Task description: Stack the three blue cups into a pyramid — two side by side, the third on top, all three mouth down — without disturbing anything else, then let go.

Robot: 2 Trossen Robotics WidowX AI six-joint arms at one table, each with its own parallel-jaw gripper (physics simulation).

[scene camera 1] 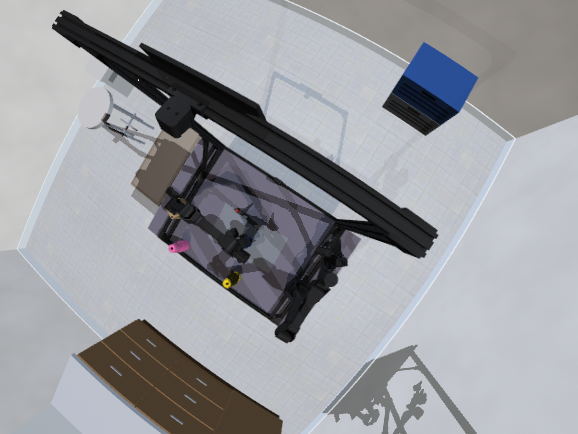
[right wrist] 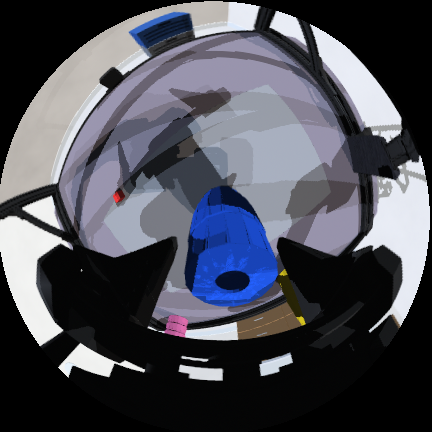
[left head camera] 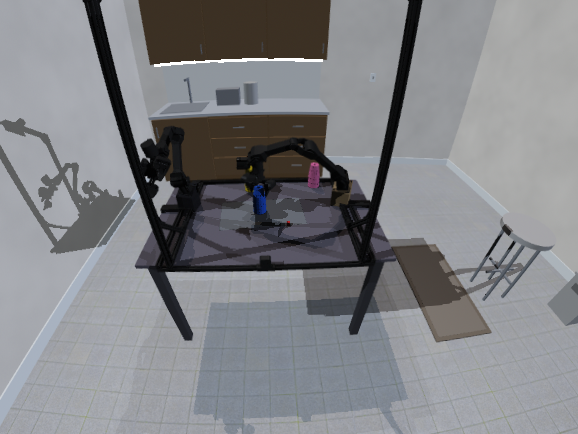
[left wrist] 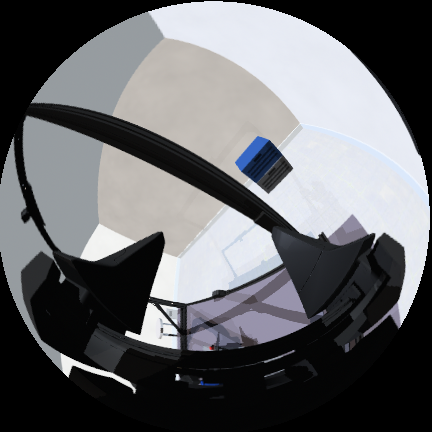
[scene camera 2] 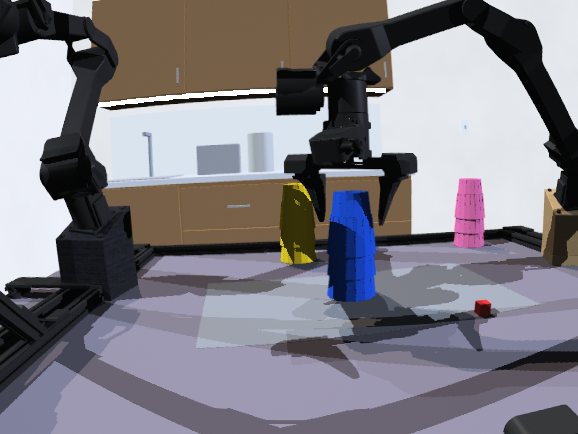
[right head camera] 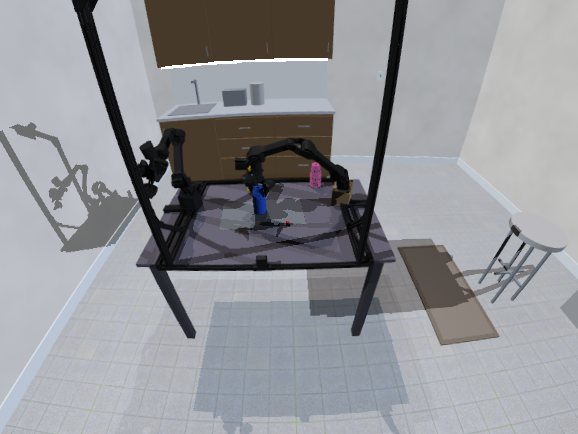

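Where they show: left gripper, between the fingertips: (scene camera 1: 336,236) (left head camera: 155,189) (left wrist: 219,234) (right head camera: 153,190); right gripper, between the fingertips: (right wrist: 228,242) (left head camera: 259,194) (scene camera 2: 350,223) (right head camera: 258,194); left arm's base, origin of its link: (scene camera 1: 295,292) (left head camera: 186,189) (scene camera 2: 92,222) (right head camera: 187,190); right arm's base, origin of its link: (left head camera: 342,185) (scene camera 2: 573,201) (right head camera: 343,185).
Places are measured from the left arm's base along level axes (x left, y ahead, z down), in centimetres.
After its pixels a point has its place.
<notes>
The blue cups (left head camera: 259,201) @[x 6.0, y 41.8, z 3.3 cm] (right head camera: 259,201) @[x 6.1, y 42.1, z 3.3 cm] (scene camera 2: 351,260) (right wrist: 230,255) @[x 7.2, y 40.3, z -3.4 cm] stand upright as one nested stack, mouth down, on the pale translucent sheet (scene camera 2: 225,325); how many are nested cannot be counted surely. In scene camera 1 the arm mostly hides them. My right gripper (scene camera 2: 352,221) @[x 9.2, y 40.4, z 1.1 cm] (right wrist: 228,242) @[x 9.2, y 40.4, z 1.1 cm] is open and empty, pointing down at the stack's upper part. In scene camera 2 its fingertips appear one on each side, a little below the stack's top; their exact depth is unclear. My left gripper (left wrist: 219,234) @[x -35.8, y 16.0, z -23.7 cm] is open and empty, raised at the table's left side, away from the cups.
A yellow cup stack (scene camera 1: 231,280) @[x 26.1, y 26.6, z -1.7 cm] (scene camera 2: 296,230) @[x 25.3, y 27.3, z 5.2 cm] stands behind and left of the blue one in scene camera 2. A pink cup stack (left head camera: 313,176) @[x 42.5, y 63.1, z 3.4 cm] (scene camera 1: 179,246) @[x 42.9, y 61.7, z 0.4 cm] (scene camera 2: 469,212) @[x 42.4, y 62.2, z 3.8 cm] stands at the back right. A small red cube (left head camera: 288,223) @[x 1.6, y 59.4, z 10.6 cm] (scene camera 2: 482,307) @[x 1.3, y 58.9, z 10.6 cm] (right wrist: 118,195) @[x 2.2, y 58.4, z 10.2 cm] lies right of the blue stack.
</notes>
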